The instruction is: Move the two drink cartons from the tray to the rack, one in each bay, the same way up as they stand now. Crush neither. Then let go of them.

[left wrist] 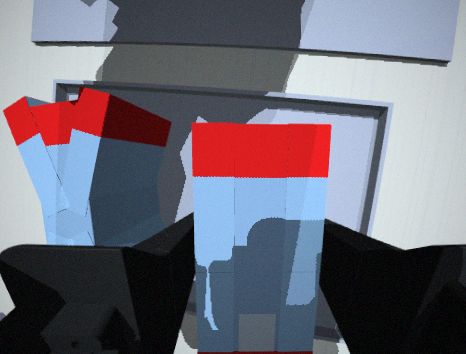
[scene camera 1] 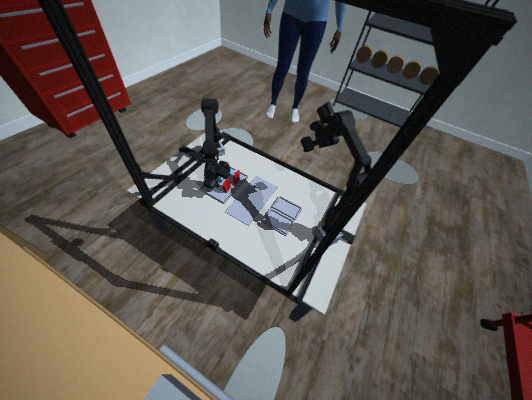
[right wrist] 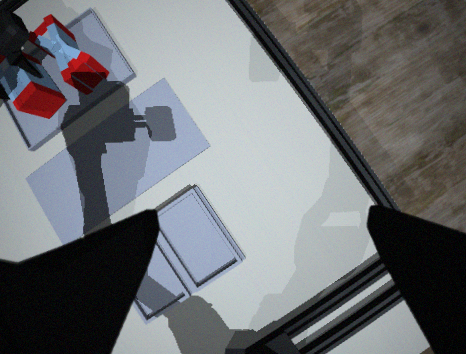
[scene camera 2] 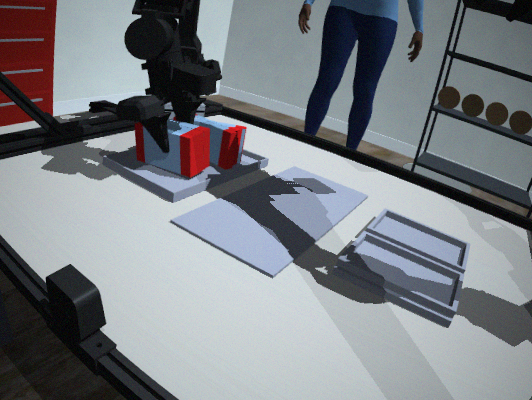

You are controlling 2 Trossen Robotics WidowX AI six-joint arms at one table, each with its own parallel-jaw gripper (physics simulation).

same spot on grey mat: (right wrist: pixel 153 135) = (scene camera 1: pixel 261 188)
